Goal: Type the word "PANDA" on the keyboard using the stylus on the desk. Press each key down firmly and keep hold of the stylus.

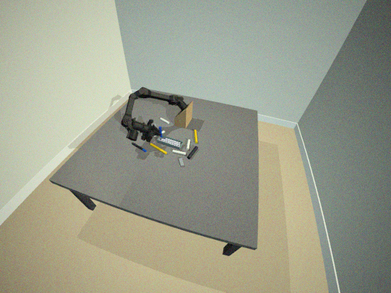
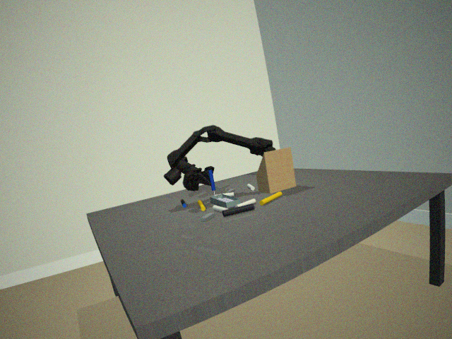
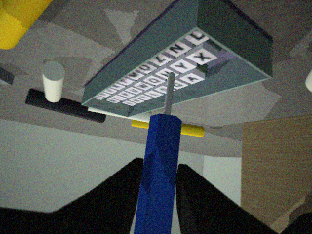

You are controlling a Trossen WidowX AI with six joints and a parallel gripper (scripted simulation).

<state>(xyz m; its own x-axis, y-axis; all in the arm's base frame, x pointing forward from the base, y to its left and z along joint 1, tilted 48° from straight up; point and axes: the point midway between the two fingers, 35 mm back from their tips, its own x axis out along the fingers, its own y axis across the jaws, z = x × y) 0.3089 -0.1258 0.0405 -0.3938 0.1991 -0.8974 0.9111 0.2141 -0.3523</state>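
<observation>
The blue stylus is 1 cm below my gripper tip. Round my gripper tip: stylus tip: 5 cm below; black-and-blue pen: 11 cm ahead, 11 cm to the right, 8 cm below; grey block: 14 cm ahead, 20 cm to the left, 8 cm below.
</observation>
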